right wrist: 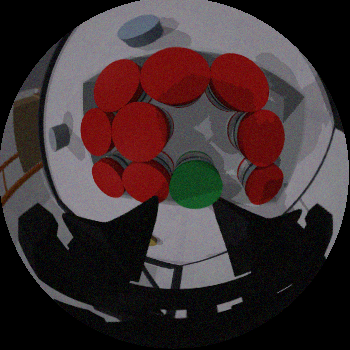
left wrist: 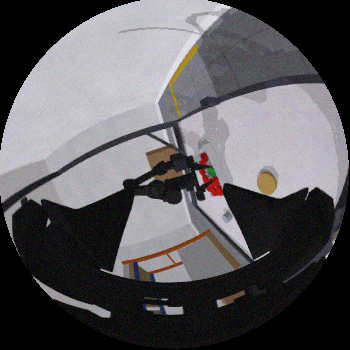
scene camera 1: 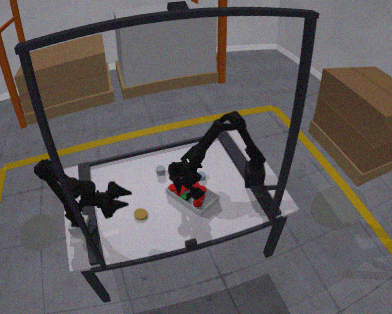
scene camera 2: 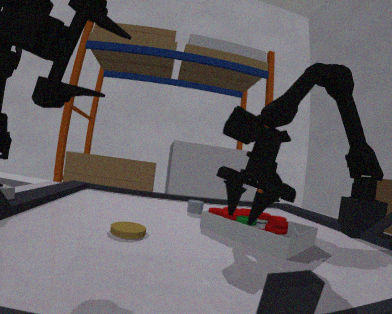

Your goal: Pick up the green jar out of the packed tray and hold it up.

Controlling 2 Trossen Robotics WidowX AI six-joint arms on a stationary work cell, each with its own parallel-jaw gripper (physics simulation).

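Frame: origin at the left arm's base, x ahead, y left, z up, level; centimetres.
Where they show: left gripper, fingertip midpoint: (left wrist: 179, 189) (scene camera 1: 130, 198) (scene camera 2: 116, 66); right gripper, fingertip midpoint: (right wrist: 186, 200) (left wrist: 213, 172) (scene camera 1: 182, 197) (scene camera 2: 239, 219); right arm's base at its link origin: (left wrist: 172, 163) (scene camera 1: 255, 167) (scene camera 2: 363, 199).
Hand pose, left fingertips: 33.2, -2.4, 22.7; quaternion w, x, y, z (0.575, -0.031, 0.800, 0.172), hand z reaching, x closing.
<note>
Each offset is from my left fingertips to the top centre of the thing, as dx, dy, dz. "*": to the spot under its first point.
The green jar {+22.0, +22.7, -22.5} (scene camera 1: 185, 196) (scene camera 2: 245, 220) (left wrist: 211, 172) (right wrist: 195, 184) stands in the grey tray {+25.1, +25.9, -23.3} (scene camera 2: 240, 238) (right wrist: 292, 100) among several red-lidded jars {+26.5, +30.5, -22.5} (right wrist: 176, 76). In the right wrist view it is by the tray's lower side, close to a red jar on its left, with a gap to its right. My right gripper (scene camera 2: 241, 219) (right wrist: 186, 200) is partly open, pointing down, with its fingertips at lid height on either side of the green lid. It holds nothing; finger contact with the lid cannot be told. My left gripper (scene camera 1: 129, 198) (scene camera 2: 117, 66) is wide open and empty, far from the tray.
A yellow disc {-0.9, +13.3, -26.1} (scene camera 1: 141, 214) (scene camera 2: 128, 230) (left wrist: 266, 183) lies on the white table left of the tray in scene camera 1. Two small blue-grey cylinders {+7.3, +44.5, -23.8} (scene camera 1: 160, 170) {* +29.0, +38.6, -24.9} (right wrist: 141, 31) stand outside the tray. A dark frame (scene camera 1: 302, 100) surrounds the table.
</note>
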